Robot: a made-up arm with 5 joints.
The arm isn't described. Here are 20 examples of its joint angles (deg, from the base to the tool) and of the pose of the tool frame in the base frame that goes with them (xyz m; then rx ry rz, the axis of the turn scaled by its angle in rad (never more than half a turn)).
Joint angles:
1: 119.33 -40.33 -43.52 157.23 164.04
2: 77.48 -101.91 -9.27 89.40 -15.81
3: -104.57 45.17 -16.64 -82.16 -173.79
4: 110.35 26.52 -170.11 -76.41 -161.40
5: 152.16 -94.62 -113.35 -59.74 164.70
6: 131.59 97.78 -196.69 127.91 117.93
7: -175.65 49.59 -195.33 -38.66 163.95
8: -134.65 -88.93 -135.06 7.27 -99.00
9: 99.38 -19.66 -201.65 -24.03 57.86
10: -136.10 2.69 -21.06 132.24 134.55
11: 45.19 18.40 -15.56 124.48 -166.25
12: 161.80 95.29 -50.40 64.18 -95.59
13: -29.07 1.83 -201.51 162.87 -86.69
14: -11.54 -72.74 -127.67 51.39 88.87
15: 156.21 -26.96 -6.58 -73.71 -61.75
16: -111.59 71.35 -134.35 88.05 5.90
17: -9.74 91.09 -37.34 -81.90 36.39
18: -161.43 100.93 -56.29 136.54 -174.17
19: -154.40 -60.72 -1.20 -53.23 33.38
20: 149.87 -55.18 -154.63 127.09 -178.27
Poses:
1: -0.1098 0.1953 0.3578 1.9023 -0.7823 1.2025
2: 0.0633 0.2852 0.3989 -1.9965 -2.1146 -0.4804
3: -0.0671 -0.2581 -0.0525 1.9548 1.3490 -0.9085
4: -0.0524 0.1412 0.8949 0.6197 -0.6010 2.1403
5: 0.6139 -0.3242 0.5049 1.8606 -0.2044 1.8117
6: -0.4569 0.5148 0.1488 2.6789 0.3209 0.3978
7: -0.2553 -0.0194 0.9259 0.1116 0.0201 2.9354
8: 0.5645 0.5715 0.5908 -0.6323 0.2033 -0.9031
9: 0.0959 -0.5809 0.7103 1.0728 0.4066 -0.3530
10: -0.0817 -0.0786 0.0460 1.2101 1.1965 2.6138
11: 0.0094 0.0095 0.0057 0.2598 -0.9229 0.9527
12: 0.1713 -0.0563 -0.2737 -0.8990 1.1223 -1.6908
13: -0.0102 0.0057 0.8204 2.2435 1.2339 0.4530
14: -0.4818 0.0984 0.9242 -0.3959 0.4753 -1.7429
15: -0.3351 0.1477 0.3175 0.4488 -1.3049 -1.2722
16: -0.2685 -0.6785 -0.0169 -1.4369 2.3674 0.3716
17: 0.1116 -0.0192 -0.2277 -2.7078 1.1530 -0.7180
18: 0.1165 0.0391 -0.0885 0.0284 0.0032 -2.7156
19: -0.3012 -0.1443 0.4468 -0.0800 -1.1759 0.9133
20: 0.2791 -0.1620 0.8500 -2.0597 0.5879 1.8281
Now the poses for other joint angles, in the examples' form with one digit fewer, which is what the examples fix.
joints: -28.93 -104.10 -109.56 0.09 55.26
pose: -0.660 0.365 0.600 0.593 -0.536 -2.581
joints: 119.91 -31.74 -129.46 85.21 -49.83
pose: -0.064 0.111 1.003 -0.182 -2.030 -1.303
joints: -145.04 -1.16 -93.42 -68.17 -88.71
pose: -0.336 -0.235 0.796 0.275 -0.147 -0.931
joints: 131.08 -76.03 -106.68 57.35 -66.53
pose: 0.193 -0.222 0.963 0.172 -1.109 -1.837
